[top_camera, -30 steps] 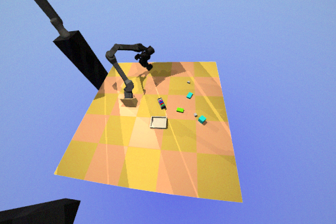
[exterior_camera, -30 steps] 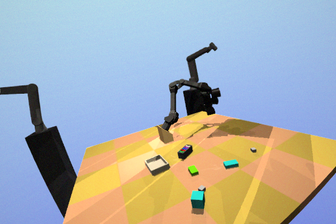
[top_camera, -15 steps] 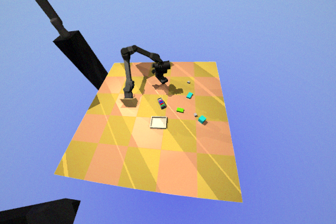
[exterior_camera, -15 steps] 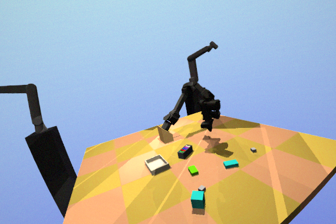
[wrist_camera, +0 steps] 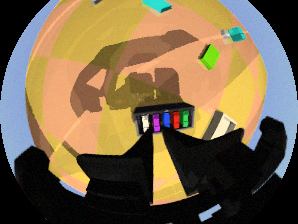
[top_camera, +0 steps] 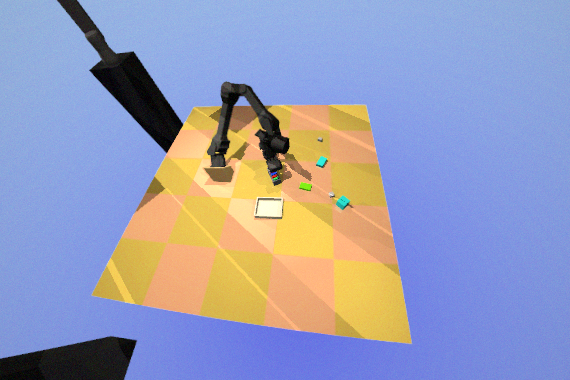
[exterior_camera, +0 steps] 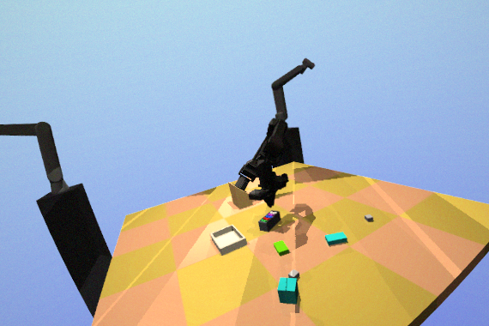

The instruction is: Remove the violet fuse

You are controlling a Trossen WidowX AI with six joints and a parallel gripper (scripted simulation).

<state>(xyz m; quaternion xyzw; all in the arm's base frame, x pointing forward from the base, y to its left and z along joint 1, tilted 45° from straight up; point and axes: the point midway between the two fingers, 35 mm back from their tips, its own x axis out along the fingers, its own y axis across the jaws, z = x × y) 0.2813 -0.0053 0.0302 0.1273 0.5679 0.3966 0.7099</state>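
The violet fuse is 50 mm below my gripper tip and 10 mm to the right of it. Also, from my gripper tip: green flat block (170 mm ahead, 80 mm to the right, 70 mm below); then pale tray (210 mm to the right, 70 mm below); then cyan flat block (260 mm ahead, 80 mm to the left, 70 mm below).
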